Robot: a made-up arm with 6 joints.
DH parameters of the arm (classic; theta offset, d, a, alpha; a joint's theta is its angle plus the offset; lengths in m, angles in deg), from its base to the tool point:
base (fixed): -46.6 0 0.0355 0
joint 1: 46.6 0.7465 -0.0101 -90
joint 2: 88.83 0 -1.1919 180
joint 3: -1.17 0.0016 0.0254 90
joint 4: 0 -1.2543 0.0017 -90
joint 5: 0 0.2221 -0.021 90
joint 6: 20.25 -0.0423 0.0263 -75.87
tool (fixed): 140.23 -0.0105 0 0
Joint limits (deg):
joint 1: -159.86..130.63
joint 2: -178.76..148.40
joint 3: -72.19..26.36
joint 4: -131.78..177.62
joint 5: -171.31..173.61
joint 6: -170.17..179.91
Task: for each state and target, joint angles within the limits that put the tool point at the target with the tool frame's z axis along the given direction. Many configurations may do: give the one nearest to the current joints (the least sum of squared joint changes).
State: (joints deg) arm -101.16 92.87 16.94 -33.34 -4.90 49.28
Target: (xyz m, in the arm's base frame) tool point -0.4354 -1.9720 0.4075 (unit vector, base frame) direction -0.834 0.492 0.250
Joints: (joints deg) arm -97.70 63.12 26.36 -35.68 20.74 20.09
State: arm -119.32 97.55 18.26 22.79 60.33 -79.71
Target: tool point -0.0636 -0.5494 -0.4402 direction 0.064 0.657 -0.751
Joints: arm -82.23 99.46 -28.39 29.62 106.34 -119.46
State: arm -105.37 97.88 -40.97 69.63 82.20 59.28
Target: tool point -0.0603 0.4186 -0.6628 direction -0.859 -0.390 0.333
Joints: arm -99.15 143.19 -22.16 42.61 122.92 42.14
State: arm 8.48 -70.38 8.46 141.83 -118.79 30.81
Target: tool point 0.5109 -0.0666 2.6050 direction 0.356 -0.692 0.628
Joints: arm -13.52 -22.69 5.65 115.65 -145.94 68.23
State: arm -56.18 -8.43 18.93 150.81 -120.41 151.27
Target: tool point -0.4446 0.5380 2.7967 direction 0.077 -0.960 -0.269
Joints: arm -36.40 -48.68 26.36 152.71 -102.22 168.77
